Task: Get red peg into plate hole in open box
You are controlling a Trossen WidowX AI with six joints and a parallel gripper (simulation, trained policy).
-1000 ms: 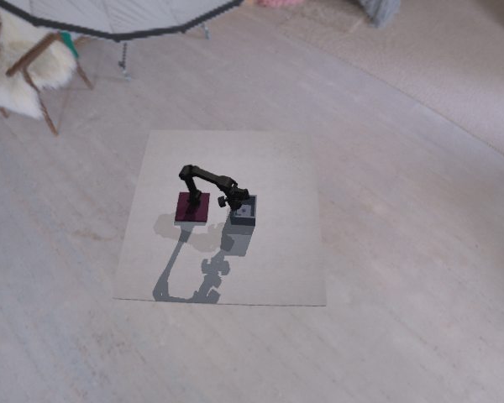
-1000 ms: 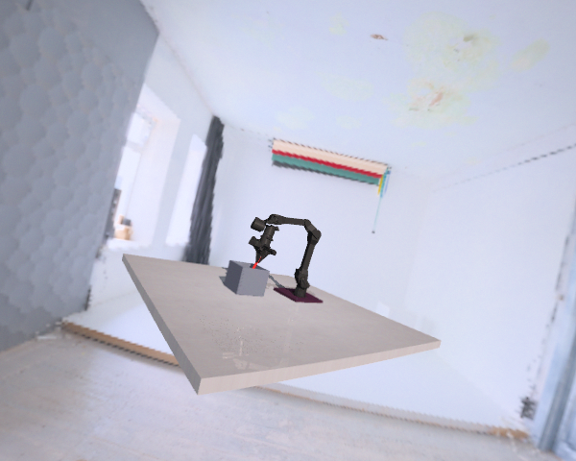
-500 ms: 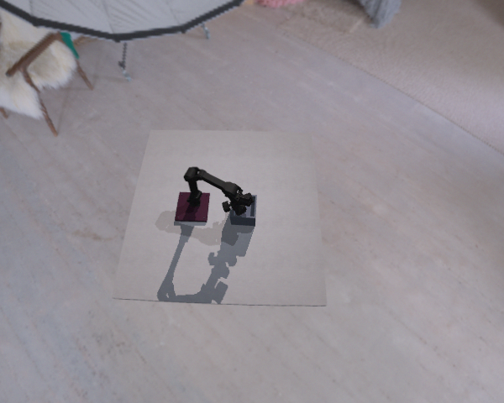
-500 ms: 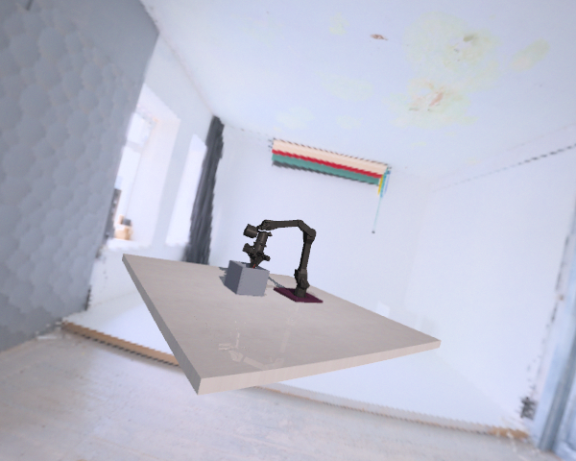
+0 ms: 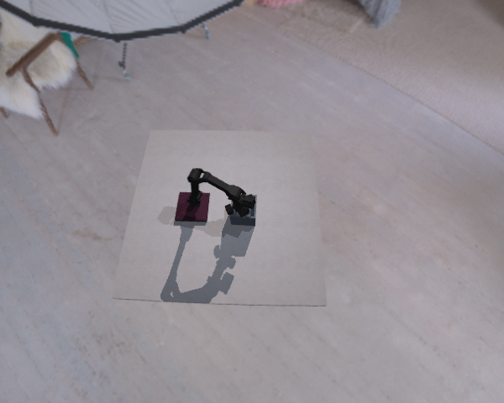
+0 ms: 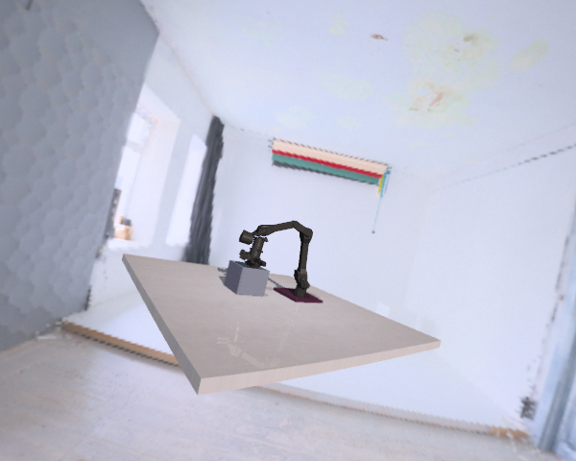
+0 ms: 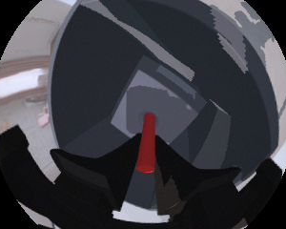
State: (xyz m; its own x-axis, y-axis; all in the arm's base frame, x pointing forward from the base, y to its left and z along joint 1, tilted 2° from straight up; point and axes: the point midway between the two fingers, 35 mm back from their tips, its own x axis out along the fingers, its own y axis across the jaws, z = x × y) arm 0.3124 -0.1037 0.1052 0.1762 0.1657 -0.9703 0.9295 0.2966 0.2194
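My gripper tip is now right at the red peg. The rest, counted from my gripper tip: grey plate (4 cm below, 1 cm to the right, 1 cm ahead).
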